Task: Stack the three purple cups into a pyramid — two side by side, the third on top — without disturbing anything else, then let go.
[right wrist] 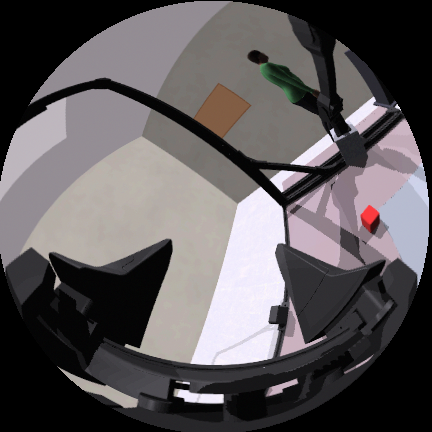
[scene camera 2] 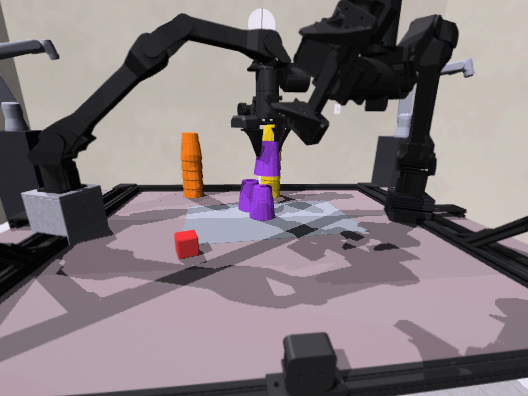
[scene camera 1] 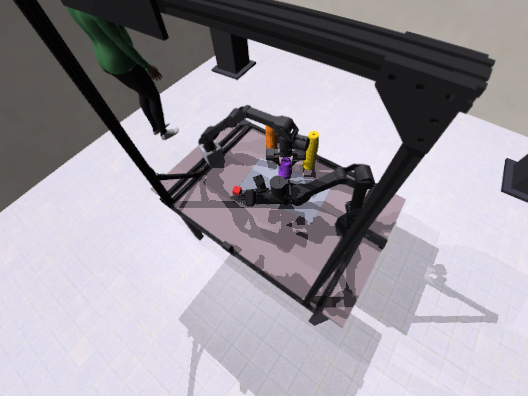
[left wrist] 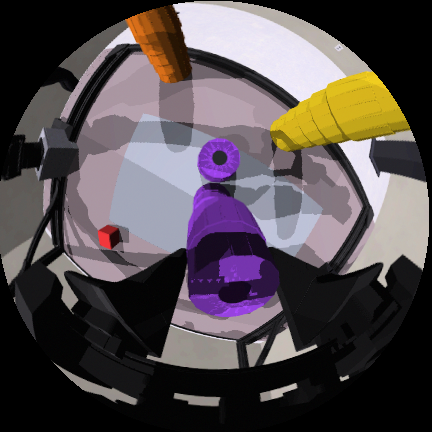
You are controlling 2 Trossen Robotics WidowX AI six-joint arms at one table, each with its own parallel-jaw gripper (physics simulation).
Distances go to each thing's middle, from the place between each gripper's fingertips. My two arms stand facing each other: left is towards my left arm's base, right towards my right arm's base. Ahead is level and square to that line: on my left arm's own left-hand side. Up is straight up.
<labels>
The blue-grey mat (scene camera 2: 213,224) is 330 mm ahead of my right hand, 60 mm to the right of it and 310 mm below it.
I see the blue-grey mat 17 cm below my left hand, 2 cm behind it and 1 cm to the right of it.
</labels>
